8 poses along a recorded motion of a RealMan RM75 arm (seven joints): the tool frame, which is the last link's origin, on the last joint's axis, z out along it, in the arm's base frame.
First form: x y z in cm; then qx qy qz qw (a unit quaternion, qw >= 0).
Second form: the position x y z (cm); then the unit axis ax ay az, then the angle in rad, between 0 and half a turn. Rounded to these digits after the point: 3 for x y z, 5 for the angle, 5 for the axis.
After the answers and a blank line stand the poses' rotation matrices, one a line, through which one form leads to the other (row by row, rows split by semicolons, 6 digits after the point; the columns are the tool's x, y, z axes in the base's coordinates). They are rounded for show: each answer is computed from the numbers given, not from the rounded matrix.
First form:
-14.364 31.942 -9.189 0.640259 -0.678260 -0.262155 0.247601
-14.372 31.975 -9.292 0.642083 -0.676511 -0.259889 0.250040
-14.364 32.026 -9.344 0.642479 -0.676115 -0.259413 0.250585
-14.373 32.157 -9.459 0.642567 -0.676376 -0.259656 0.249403
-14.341 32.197 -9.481 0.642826 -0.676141 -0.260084 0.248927
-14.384 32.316 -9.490 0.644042 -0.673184 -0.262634 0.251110
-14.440 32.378 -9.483 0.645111 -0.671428 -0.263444 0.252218
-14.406 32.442 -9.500 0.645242 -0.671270 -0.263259 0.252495
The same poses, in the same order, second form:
-14.364 31.942 -9.189 0.66084 -0.70006 -0.27058 2.64119
-14.372 31.975 -9.292 0.66315 -0.69871 -0.26842 2.63615
-14.364 32.026 -9.344 0.66365 -0.69840 -0.26796 2.63502
-14.373 32.157 -9.459 0.66353 -0.69845 -0.26813 2.63747
-14.341 32.197 -9.481 0.66372 -0.69812 -0.26854 2.63845
-14.384 32.316 -9.490 0.66536 -0.69547 -0.27133 2.63394
-14.440 32.378 -9.483 0.66666 -0.69386 -0.27225 2.63165
-14.406 32.442 -9.500 0.66685 -0.69375 -0.27207 2.63108

-0.057524 -0.738705 -0.671570; -0.998344 0.042686 0.038561; 0.000182 0.672676 -0.739937
-0.050419 -0.738787 -0.672050; -0.998718 0.040374 0.030543; 0.004569 0.672728 -0.739875
-0.048855 -0.738770 -0.672184; -0.998791 0.039850 0.028795; 0.005514 0.672778 -0.739824
-0.049812 -0.739716 -0.671073; -0.998752 0.039373 0.030734; 0.003688 0.671766 -0.740754
-0.049620 -0.739798 -0.670997; -0.998766 0.038262 0.031673; 0.002242 0.671740 -0.740783
-0.044307 -0.735218 -0.676381; -0.999018 0.032466 0.030151; -0.000208 0.677053 -0.735934
-0.040436 -0.733400 -0.678593; -0.999181 0.028859 0.028350; -0.001209 0.679184 -0.733967
-0.039818 -0.733320 -0.678716; -0.999207 0.028715 0.027595; -0.000747 0.679277 -0.733882

